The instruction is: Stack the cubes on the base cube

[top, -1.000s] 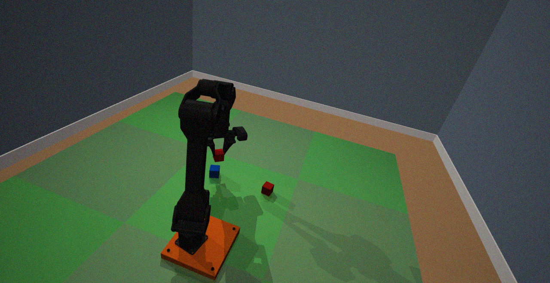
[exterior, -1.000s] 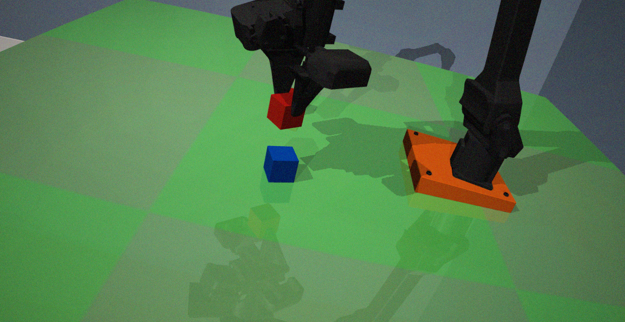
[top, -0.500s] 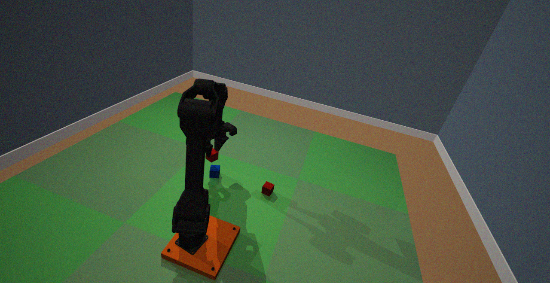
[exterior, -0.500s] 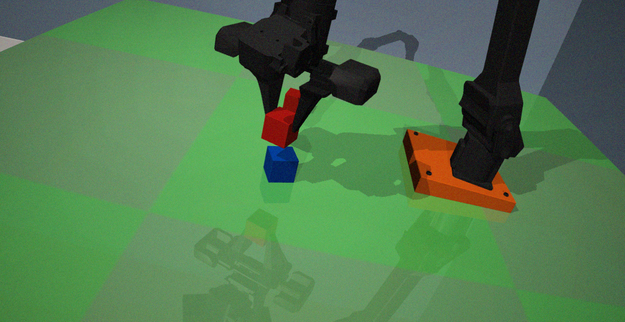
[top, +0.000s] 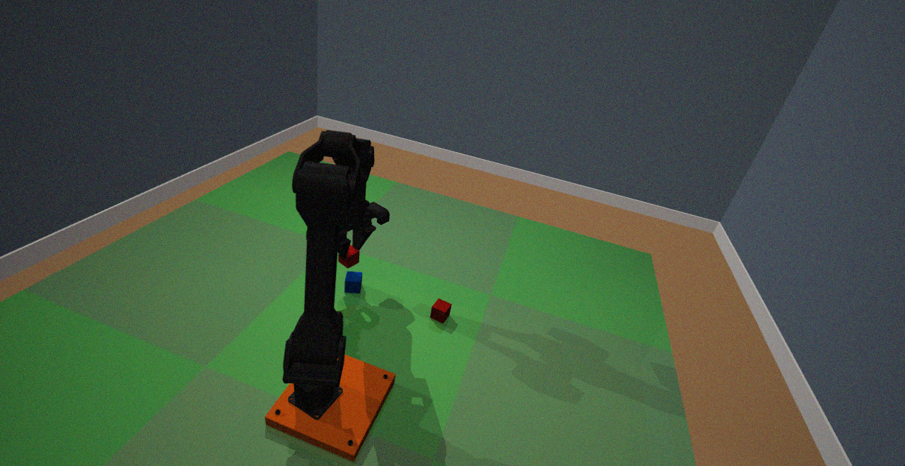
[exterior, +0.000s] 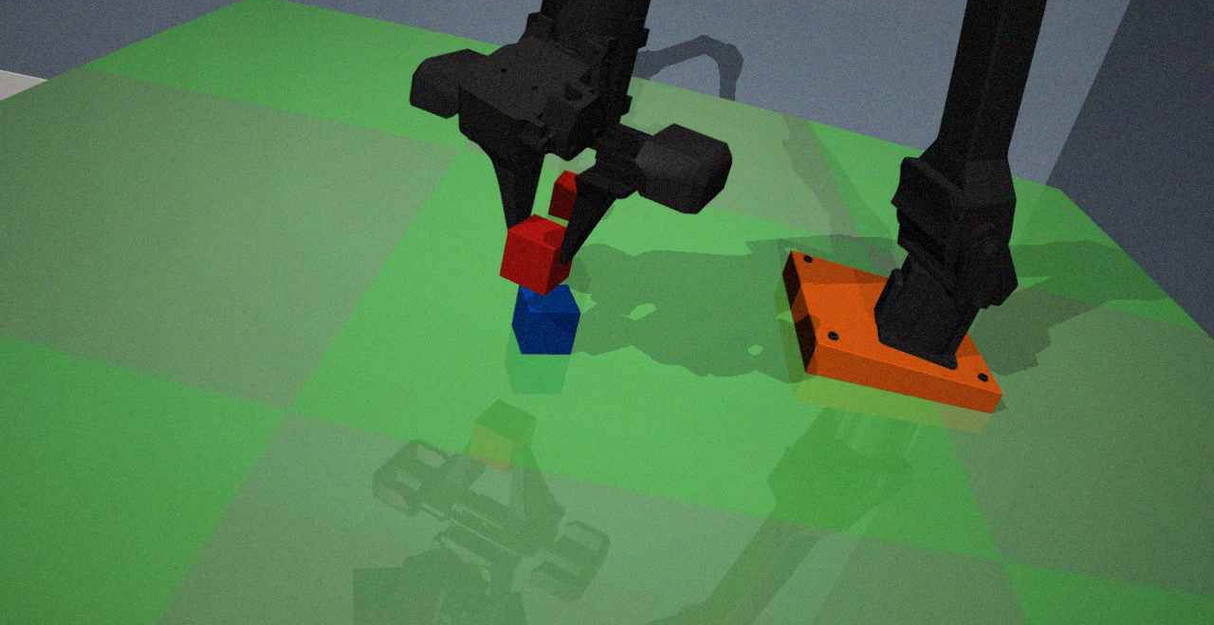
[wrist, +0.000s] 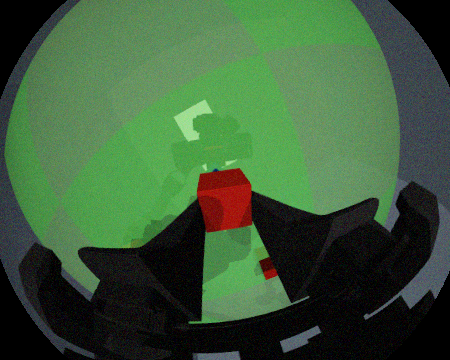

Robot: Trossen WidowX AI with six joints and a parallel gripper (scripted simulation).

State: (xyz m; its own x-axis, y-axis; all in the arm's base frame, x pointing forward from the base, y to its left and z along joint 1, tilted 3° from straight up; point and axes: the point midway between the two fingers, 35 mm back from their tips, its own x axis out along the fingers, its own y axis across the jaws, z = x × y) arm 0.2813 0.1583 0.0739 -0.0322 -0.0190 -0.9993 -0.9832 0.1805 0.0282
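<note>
My gripper tip is now 1 cm past the blue base cube, 2 cm to the left of it and 6 cm above it.
</note>
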